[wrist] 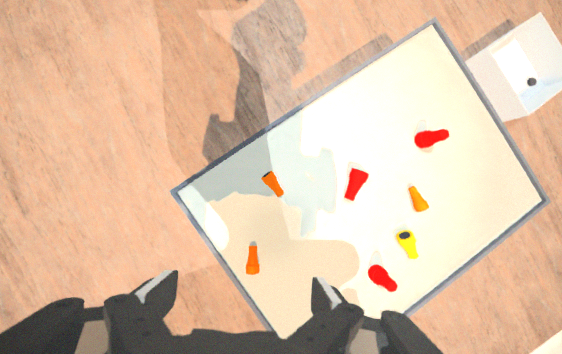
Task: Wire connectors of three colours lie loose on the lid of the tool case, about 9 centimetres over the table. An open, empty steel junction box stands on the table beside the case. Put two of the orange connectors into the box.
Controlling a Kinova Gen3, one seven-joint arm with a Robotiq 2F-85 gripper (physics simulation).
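Observation:
My gripper is open, with nothing between its fingers, above the left corner of the pale case lid. One orange connector lies near the lid's left edge, just ahead of the gap between the fingertips in the view. A second orange connector lies farther up, partly in shadow. A third, lighter orange connector lies right of the middle. The junction box stands beyond the lid's upper right edge, partly cut off by the view; a dark round hole shows in it.
Red connectors and a yellow connector lie on the lid. A dark raised rim runs round it. The wooden table shows at the left and top, with shadows across it.

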